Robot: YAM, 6 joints.
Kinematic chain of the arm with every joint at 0, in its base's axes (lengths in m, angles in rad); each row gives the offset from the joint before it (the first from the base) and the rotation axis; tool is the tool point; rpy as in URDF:
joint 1: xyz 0 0 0.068 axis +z
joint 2: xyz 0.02 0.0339 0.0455 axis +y
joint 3: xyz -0.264 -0.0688 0 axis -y
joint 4: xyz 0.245 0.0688 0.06 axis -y
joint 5: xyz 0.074 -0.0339 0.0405 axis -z
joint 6: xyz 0.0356 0 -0.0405 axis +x
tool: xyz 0 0 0 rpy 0 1.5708 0
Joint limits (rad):
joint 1: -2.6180..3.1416
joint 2: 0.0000..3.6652
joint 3: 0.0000..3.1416
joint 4: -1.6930..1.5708
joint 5: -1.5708..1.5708
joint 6: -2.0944..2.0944
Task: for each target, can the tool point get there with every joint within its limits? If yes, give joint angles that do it. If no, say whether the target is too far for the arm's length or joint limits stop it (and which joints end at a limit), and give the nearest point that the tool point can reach.
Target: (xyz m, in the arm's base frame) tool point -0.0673 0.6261 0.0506
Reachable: yes | joints 1.7147 3.1011 2.6630 0.1986 0.7073 0.2666
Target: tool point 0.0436 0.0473 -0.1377
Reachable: yes | joints 1.2582 3.0892 0.5139 0.4562 0.8596 0.8369
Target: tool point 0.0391 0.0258 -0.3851
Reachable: no: joint limits stop it (at a limit: joint 2) | nearest point 0.0619 0.0408 -0.3355 | short by 0.057 m
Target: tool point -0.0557 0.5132 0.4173
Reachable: yes | joints 1.6133 2.3065 2.3387 0.4597 -1.2528 -0.6890
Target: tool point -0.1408 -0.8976 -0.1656
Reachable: no: too far | nearest point -0.0956 -0.6096 -0.0740 | short by 0.306 m
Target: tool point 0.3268 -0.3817 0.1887
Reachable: yes | joints -0.8884 2.2547 1.4205 0.9444 -0.3711 -1.2964
